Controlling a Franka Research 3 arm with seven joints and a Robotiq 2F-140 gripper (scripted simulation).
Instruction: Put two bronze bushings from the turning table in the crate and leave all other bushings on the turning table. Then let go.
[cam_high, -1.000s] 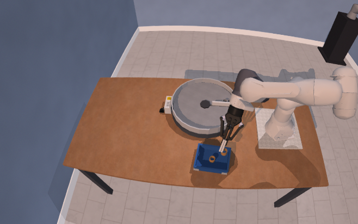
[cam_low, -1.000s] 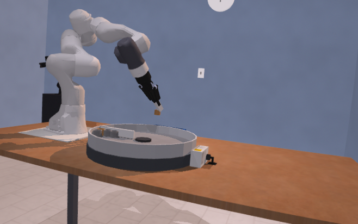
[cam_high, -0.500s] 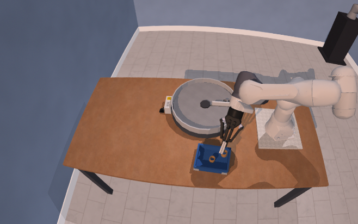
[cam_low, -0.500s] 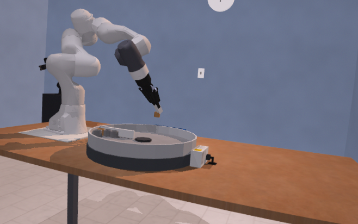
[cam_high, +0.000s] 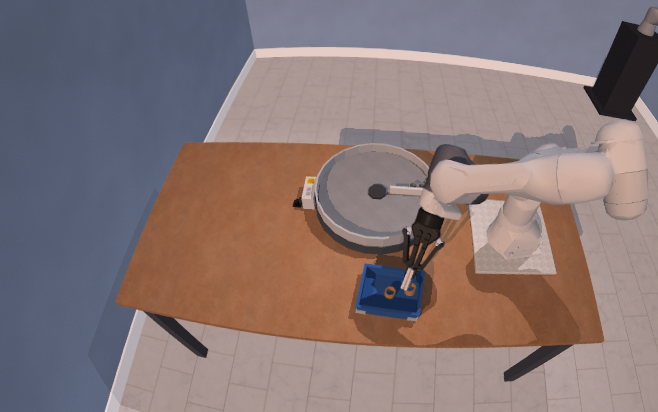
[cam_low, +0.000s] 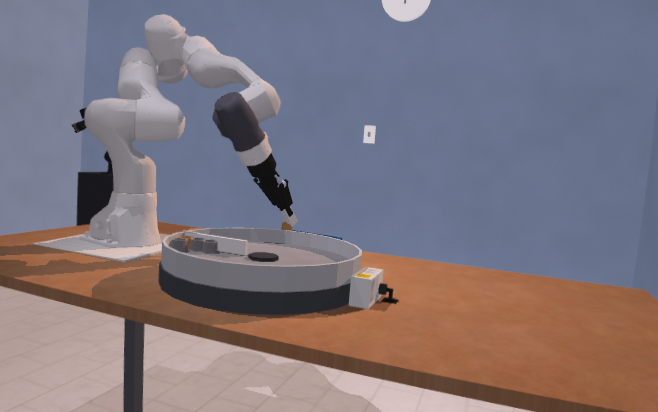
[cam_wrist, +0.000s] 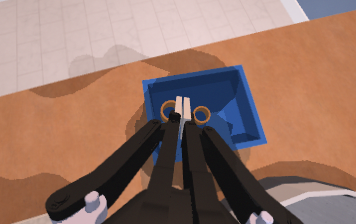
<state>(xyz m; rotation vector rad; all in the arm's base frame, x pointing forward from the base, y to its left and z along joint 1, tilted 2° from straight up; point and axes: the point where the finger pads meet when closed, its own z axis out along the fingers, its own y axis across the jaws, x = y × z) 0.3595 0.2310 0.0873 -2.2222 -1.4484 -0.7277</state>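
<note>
Right now my hand is 4 cm short of the blue crate, 1 cm to the right of it and 8 cm above it. Round my hand: grey turning table: 11 cm ahead, 35 cm to the right, 6 cm below.
</note>
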